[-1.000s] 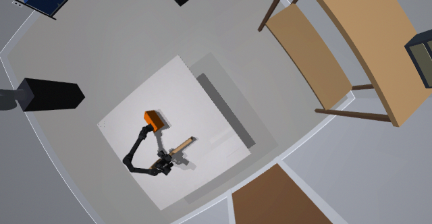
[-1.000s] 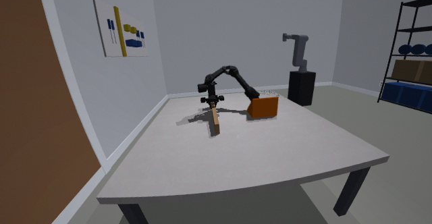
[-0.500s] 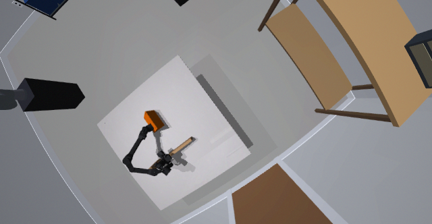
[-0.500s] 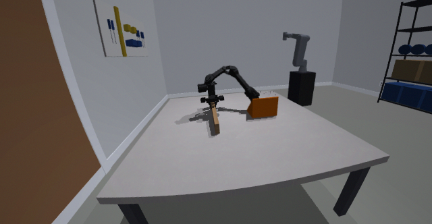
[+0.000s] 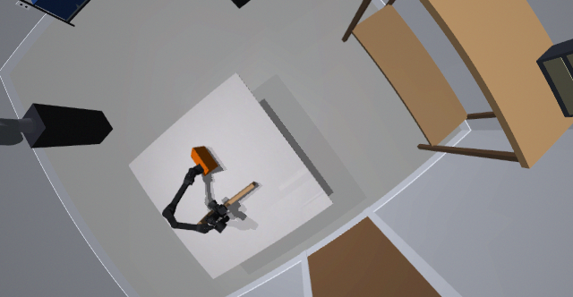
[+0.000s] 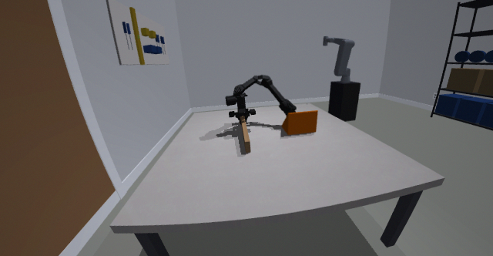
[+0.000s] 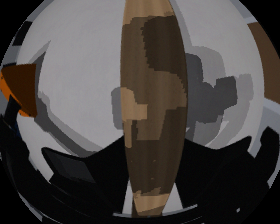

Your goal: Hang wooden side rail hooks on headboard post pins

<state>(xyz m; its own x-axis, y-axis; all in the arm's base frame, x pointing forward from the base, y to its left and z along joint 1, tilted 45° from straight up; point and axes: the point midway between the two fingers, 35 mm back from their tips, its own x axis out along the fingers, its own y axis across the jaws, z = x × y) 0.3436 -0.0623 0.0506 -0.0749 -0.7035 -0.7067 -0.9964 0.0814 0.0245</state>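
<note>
Right now the headboard post is 1 cm behind my gripper tip, 16 cm to the right of it and 4 cm above it.
</note>
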